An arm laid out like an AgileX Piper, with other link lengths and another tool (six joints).
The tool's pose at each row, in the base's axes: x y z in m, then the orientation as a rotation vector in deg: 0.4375 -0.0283 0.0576 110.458 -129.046 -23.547; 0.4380 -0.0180 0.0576 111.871 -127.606 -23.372; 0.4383 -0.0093 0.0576 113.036 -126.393 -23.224; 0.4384 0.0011 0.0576 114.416 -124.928 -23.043; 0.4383 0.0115 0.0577 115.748 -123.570 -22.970; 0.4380 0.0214 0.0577 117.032 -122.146 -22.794; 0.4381 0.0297 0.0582 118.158 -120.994 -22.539; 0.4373 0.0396 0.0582 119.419 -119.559 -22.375; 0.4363 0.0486 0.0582 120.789 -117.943 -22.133; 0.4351 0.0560 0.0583 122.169 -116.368 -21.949; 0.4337 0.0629 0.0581 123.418 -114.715 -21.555; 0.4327 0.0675 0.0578 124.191 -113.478 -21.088; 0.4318 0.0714 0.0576 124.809 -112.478 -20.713; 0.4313 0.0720 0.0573 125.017 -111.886 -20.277; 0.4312 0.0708 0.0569 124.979 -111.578 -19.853
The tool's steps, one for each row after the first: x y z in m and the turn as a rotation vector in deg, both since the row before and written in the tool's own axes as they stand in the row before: -0.0102 0.0009 0.0010 -0.088 0.408 -1.291; -0.0086 0.0007 0.0008 -0.074 0.341 -1.077; -0.0103 0.0009 0.0010 -0.087 0.408 -1.291; -0.0103 0.0009 0.0009 -0.080 0.293 -1.238; -0.0098 0.0008 0.0009 -0.085 0.389 -1.231; -0.0083 0.0003 0.0001 0.029 0.333 -1.041; -0.0098 0.0009 0.0010 -0.081 0.370 -1.232; -0.0090 0.0009 0.0009 -0.079 0.451 -1.361; -0.0074 0.0009 0.0007 -0.055 0.377 -1.361; -0.0069 0.0009 0.0010 -0.074 0.568 -1.311; -0.0046 0.0005 0.0008 -0.071 0.574 -0.886; -0.0039 0.0004 0.0006 -0.055 0.460 -0.716; -0.0006 0.0003 0.0005 -0.043 0.452 -0.325; 0.0012 0.0001 0.0004 -0.034 0.403 -0.077
